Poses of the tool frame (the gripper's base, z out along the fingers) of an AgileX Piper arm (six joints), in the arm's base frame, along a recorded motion.
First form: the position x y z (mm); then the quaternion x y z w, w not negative.
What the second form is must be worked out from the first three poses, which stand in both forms.
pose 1, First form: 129.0 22.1 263.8 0.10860 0.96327 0.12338 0.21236
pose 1, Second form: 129.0 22.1 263.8 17.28 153.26 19.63
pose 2, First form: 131.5 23.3 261.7 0.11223 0.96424 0.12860 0.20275
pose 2, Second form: 131.5 23.3 261.7 17.95 154.21 20.57
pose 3, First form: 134.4 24.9 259.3 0.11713 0.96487 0.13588 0.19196
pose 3, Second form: 134.4 24.9 259.3 18.84 155.21 21.86
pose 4, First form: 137.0 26.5 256.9 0.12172 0.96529 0.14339 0.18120
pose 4, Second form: 137.0 26.5 256.9 19.69 156.18 23.20
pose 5, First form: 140.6 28.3 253.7 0.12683 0.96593 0.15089 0.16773
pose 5, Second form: 140.6 28.3 253.7 20.67 157.44 24.59
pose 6, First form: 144.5 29.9 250.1 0.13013 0.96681 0.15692 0.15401
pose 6, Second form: 144.5 29.9 250.1 21.37 158.79 25.77
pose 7, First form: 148.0 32.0 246.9 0.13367 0.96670 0.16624 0.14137
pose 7, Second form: 148.0 32.0 246.9 22.11 159.90 27.50
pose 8, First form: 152.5 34.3 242.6 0.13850 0.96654 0.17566 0.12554
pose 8, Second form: 152.5 34.3 242.6 23.12 161.31 29.32
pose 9, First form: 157.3 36.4 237.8 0.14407 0.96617 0.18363 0.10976
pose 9, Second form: 157.3 36.4 237.8 24.26 162.72 30.93
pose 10, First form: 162.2 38.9 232.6 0.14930 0.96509 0.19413 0.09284
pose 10, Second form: 162.2 38.9 232.6 25.39 164.14 33.02
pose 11, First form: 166.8 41.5 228.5 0.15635 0.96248 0.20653 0.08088
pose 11, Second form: 166.8 41.5 228.5 26.78 164.86 35.37
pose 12, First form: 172.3 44.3 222.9 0.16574 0.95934 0.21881 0.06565
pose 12, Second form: 172.3 44.3 222.9 28.65 165.82 37.82
